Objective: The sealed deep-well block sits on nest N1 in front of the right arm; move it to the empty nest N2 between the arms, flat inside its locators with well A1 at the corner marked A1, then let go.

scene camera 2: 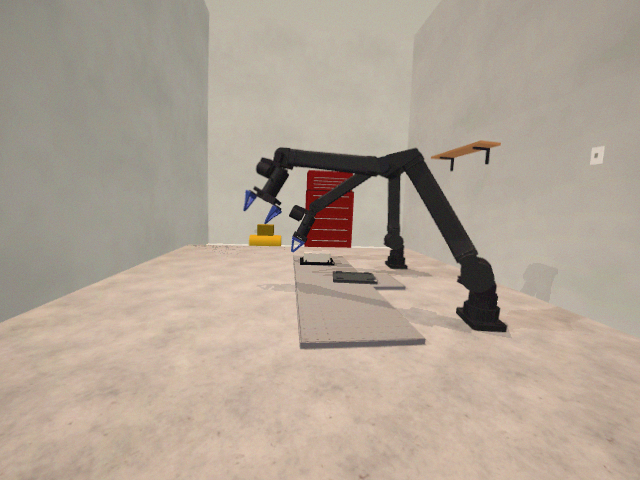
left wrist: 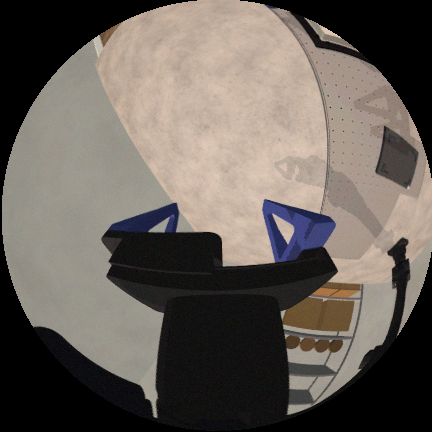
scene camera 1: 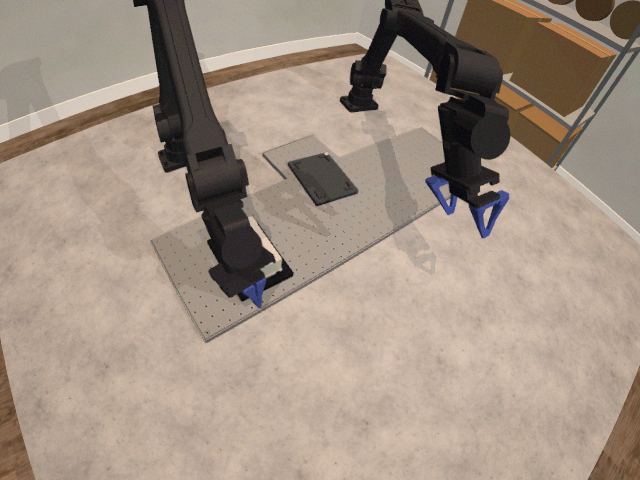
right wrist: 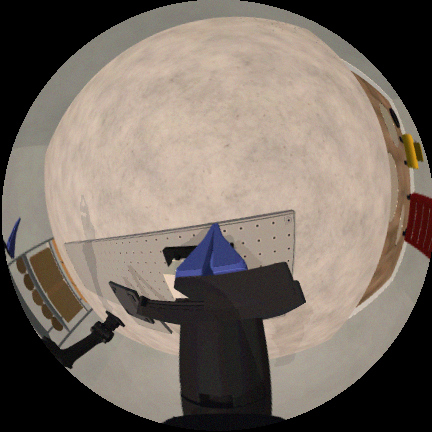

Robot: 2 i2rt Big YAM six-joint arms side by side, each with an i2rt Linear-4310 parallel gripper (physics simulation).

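Places are measured from the left arm's base along level axes (x ahead, y left, z up), in millimetres.
Pixels of known places: left gripper, fingertip midpoint: (scene camera 2: 254, 217) (left wrist: 219, 205) (scene camera 1: 467, 224); right gripper, fingertip midpoint: (scene camera 2: 292, 252) (scene camera 1: 258, 305) (right wrist: 215, 226); left arm's base, link origin: (scene camera 2: 479, 321) (scene camera 1: 358, 104) (right wrist: 115, 317); right arm's base, link origin: (scene camera 2: 395, 266) (scene camera 1: 181, 157).
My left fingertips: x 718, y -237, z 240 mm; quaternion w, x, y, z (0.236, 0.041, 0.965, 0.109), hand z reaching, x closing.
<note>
Ahead of a thing's pixels: the offset from my left fingertips to its top centre. Level surfaces: height alone.
The sealed deep-well block {dx -201, dy -317, dz -173 mm} (scene camera 1: 272, 265) (scene camera 2: 316, 256) (right wrist: 171, 286), pale cream, sits on the black nest N1 {dx -201, dy -317, dz -205 mm} (scene camera 1: 285, 274) (right wrist: 175, 252); the right arm hides much of it in scene camera 1 and the right wrist view. Nest N2 {dx -380, dy -66, dz -209 mm} (scene camera 1: 323, 178) (scene camera 2: 354, 277) (left wrist: 397, 157) (right wrist: 122, 296) is a dark, empty plate with low corner locators and a small pale mark {dx -460, dy -17, dz -215 mm} (scene camera 1: 326, 153) at its far corner. My right gripper (scene camera 1: 258, 304) (scene camera 2: 295, 250) (right wrist: 215, 226) is shut with its fingers together and empty, above the front end of N1. My left gripper (scene camera 1: 467, 224) (scene camera 2: 256, 215) (left wrist: 219, 205) is open and empty, held high.
Both nests stand on a grey perforated plate {dz -227 mm} (scene camera 1: 361, 235) (scene camera 2: 356, 325) (right wrist: 270, 232). The left arm's shadow falls across it. In scene camera 2 a red tool cabinet (scene camera 2: 329, 222) and a yellow object (scene camera 2: 265, 240) stand far back, and a wooden wall shelf (scene camera 2: 465, 149) is at the right.
</note>
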